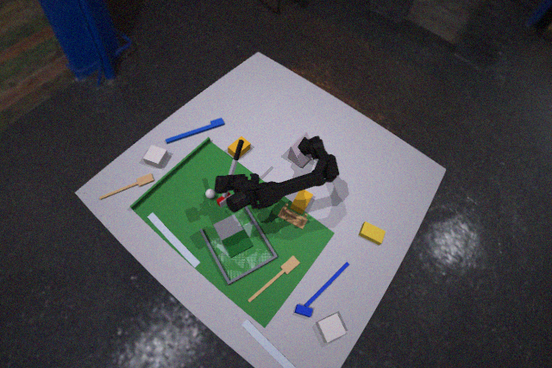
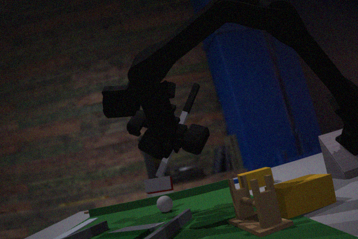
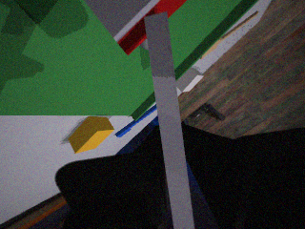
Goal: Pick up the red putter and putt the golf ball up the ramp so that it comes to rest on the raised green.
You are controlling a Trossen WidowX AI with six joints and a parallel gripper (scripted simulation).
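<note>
Now: gripper tip 5 cm short of the white golf ball, 5 cm to the left of it and 13 cm above it. Also, from my gripper tip: wooden stand: 6 cm behind, 30 cm to the left, 12 cm below.
</note>
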